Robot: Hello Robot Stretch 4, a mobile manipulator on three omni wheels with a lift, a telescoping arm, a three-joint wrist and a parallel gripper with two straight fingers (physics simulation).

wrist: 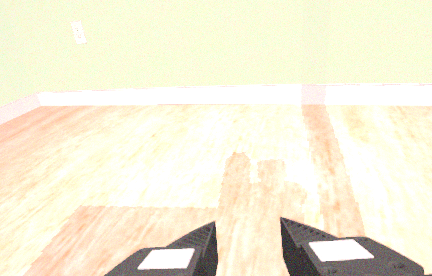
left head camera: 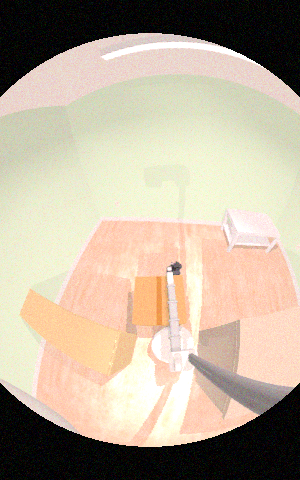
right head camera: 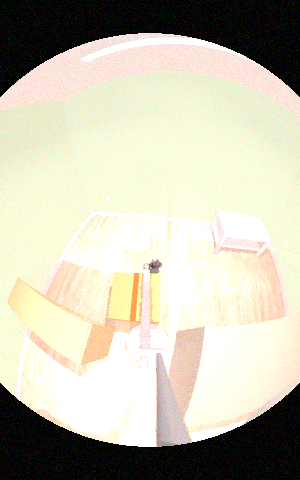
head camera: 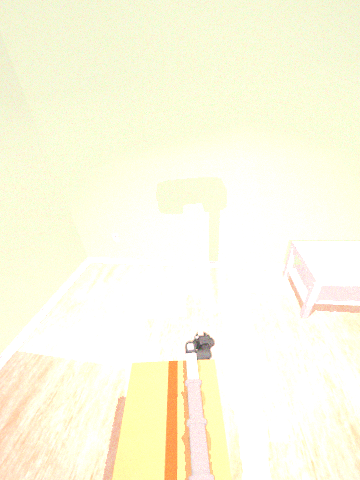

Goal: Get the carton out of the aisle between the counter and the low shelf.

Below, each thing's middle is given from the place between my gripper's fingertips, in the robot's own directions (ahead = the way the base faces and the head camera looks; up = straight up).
Right now my hand is 45 cm past the carton (head camera: 153,431), 18 cm to the right of it and 9 cm above it.
